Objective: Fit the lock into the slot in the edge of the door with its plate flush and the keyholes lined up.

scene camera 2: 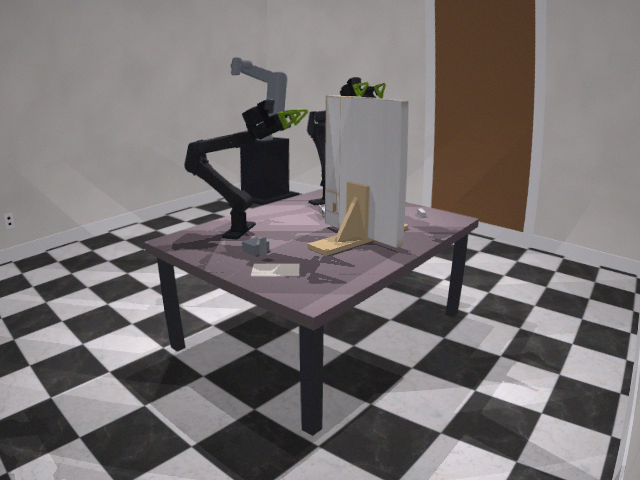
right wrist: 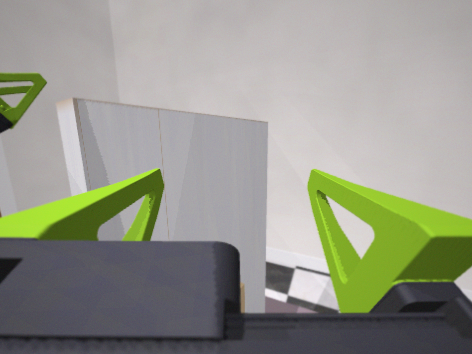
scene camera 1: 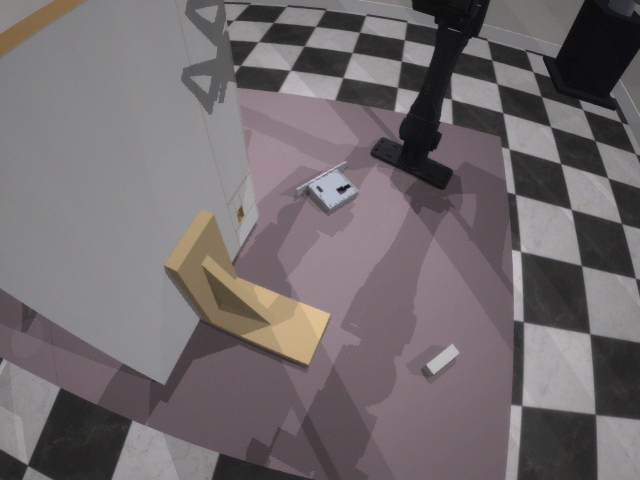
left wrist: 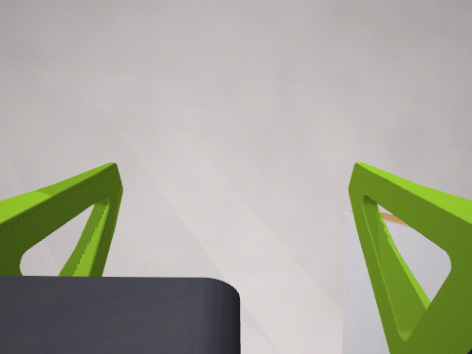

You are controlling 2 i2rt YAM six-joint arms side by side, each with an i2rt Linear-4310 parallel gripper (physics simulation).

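Pixels of known places: left gripper, fingertip midpoint: [scene camera 2: 376,83] [right wrist: 39,84] [left wrist: 235,175]; right gripper, fingertip midpoint: [scene camera 2: 304,111] [right wrist: 235,177]; left arm's base at its link origin: [scene camera 1: 411,163]; right arm's base at its link origin: [scene camera 2: 239,230].
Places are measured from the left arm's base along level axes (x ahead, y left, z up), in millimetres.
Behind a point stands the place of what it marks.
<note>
The silvery lock [scene camera 1: 333,191] @[x 196, y -105, z 19 mm] lies on the table, its long plate along its upper left side in scene camera 1. The white door [scene camera 1: 103,155] @[x 561, y -157, z 418 mm] [scene camera 2: 379,155] @[x 621, y -187, z 339 mm] [left wrist: 356,305] @[x 667, y -138, z 414 mm] [right wrist: 215,175] @[x 519, y -205, z 452 mm] stands upright; a small wood-coloured opening [scene camera 1: 239,213] @[x 382, y -199, z 84 mm] [scene camera 2: 334,207] @[x 387, y -222, z 93 mm] shows low near its edge. The lock lies apart from the door. My left gripper [scene camera 2: 375,86] @[x 339, y 18, z 603 mm] [left wrist: 235,175] @[x 339, y 18, z 603 mm] is open and empty, high behind the door's top in scene camera 2. My right gripper [scene camera 2: 306,114] @[x 399, y -368, z 488 mm] [right wrist: 235,177] @[x 399, y -368, z 488 mm] is open and empty, raised to the left of the door. The slot's inside is hidden.
A wooden bracket [scene camera 1: 294,330] @[x 494, y -3, z 18 mm] [scene camera 2: 356,211] @[x 542, y -226, z 117 mm] supports the door. A small white block [scene camera 1: 440,360] @[x 411, y 244, z 22 mm] [scene camera 2: 421,212] @[x 418, y 234, z 18 mm] lies on the mauve table [scene camera 1: 465,258] @[x 178, y 208, z 0 mm] [scene camera 2: 310,307] @[x 921, y -644, z 0 mm]. A grey block [scene camera 2: 253,246] @[x 482, y -618, z 33 mm] and a pale flat plate [scene camera 2: 275,269] @[x 635, y -609, z 1 mm] lie near the right arm's base.
</note>
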